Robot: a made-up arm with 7 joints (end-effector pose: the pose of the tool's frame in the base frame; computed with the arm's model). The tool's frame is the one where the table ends. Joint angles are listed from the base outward.
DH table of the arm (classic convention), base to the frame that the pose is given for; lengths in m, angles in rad. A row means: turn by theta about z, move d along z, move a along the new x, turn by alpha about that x. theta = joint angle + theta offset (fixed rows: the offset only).
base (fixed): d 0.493; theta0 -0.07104; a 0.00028; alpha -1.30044
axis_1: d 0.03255; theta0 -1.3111; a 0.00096; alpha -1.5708
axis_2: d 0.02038; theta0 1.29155; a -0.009; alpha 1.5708
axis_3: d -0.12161; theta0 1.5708; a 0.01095; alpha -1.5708
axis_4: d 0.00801; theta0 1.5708; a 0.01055; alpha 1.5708
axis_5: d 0.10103; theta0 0; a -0.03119; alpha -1.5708
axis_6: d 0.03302; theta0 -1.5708; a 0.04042; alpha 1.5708
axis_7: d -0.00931; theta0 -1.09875; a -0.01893; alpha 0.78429
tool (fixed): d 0.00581; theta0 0.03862; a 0; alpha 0
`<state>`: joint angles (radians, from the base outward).
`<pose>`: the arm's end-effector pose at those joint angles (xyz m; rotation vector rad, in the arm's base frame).
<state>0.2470 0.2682 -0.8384 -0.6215 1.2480 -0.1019 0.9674</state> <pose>0.0537 -0.0213 0.4262 1.6904 -0.8953 -0.5928</pose>
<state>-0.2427 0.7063 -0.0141 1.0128 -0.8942 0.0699 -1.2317</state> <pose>0.0967 0.2472 0.3372 -0.2598 -0.3992 -1.3993</pose>
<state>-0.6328 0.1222 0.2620 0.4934 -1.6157 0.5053 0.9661</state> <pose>0.1845 0.0834 0.3471 -0.8492 0.1398 -0.3369</pose>
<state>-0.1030 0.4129 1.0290 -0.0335 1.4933 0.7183 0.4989</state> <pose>0.0861 0.1687 0.4556 1.5839 1.8334 0.5910</pose>
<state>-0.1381 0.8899 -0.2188 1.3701 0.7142 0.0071 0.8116</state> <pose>0.0815 0.2168 0.3528 1.8009 1.7005 -1.1149</pose>
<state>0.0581 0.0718 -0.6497 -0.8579 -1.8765 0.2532 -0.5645</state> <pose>0.1217 -0.0373 0.3955 -1.7164 -1.8899 -1.0856</pose>
